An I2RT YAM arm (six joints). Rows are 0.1 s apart.
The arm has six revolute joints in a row. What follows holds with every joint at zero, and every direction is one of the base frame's. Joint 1 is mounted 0.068 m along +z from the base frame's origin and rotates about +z. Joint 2 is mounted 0.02 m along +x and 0.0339 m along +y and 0.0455 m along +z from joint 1 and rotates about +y. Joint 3 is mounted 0.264 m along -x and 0.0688 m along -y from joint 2 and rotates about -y. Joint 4 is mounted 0.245 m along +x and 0.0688 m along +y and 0.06 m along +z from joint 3 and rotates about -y. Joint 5 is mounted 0.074 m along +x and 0.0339 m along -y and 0.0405 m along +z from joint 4 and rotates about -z. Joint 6 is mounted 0.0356 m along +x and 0.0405 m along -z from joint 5 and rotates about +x. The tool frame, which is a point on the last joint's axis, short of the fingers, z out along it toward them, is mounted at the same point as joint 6; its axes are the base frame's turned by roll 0, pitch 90 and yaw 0 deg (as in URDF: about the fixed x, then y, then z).
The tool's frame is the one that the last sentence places.
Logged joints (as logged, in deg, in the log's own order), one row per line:
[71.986 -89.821 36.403 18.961 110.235 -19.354]
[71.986 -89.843 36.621 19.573 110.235 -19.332]
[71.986 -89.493 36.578 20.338 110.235 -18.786]
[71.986 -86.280 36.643 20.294 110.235 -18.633]
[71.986 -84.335 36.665 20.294 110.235 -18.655]
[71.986 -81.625 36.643 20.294 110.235 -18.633]
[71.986 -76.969 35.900 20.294 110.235 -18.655]
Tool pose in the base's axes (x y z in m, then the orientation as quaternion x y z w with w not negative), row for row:
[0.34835 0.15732 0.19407 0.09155 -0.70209 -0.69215 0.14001]
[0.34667 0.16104 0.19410 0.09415 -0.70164 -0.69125 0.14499]
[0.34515 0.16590 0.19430 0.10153 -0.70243 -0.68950 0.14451]
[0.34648 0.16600 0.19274 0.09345 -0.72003 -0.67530 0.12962]
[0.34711 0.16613 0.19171 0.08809 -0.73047 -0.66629 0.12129]
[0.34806 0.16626 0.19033 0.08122 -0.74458 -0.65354 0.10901]
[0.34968 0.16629 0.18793 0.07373 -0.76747 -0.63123 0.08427]
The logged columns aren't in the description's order. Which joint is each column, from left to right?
Columns, left to right: joint 3, joint 5, joint 6, joint 1, joint 2, joint 4.
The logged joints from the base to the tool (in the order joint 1, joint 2, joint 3, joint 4, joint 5, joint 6), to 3 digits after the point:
[18.961 110.235 71.986 -19.354 -89.821 36.403]
[19.573 110.235 71.986 -19.332 -89.843 36.621]
[20.338 110.235 71.986 -18.786 -89.493 36.578]
[20.294 110.235 71.986 -18.633 -86.280 36.643]
[20.294 110.235 71.986 -18.655 -84.335 36.665]
[20.294 110.235 71.986 -18.633 -81.625 36.643]
[20.294 110.235 71.986 -18.655 -76.969 35.900]

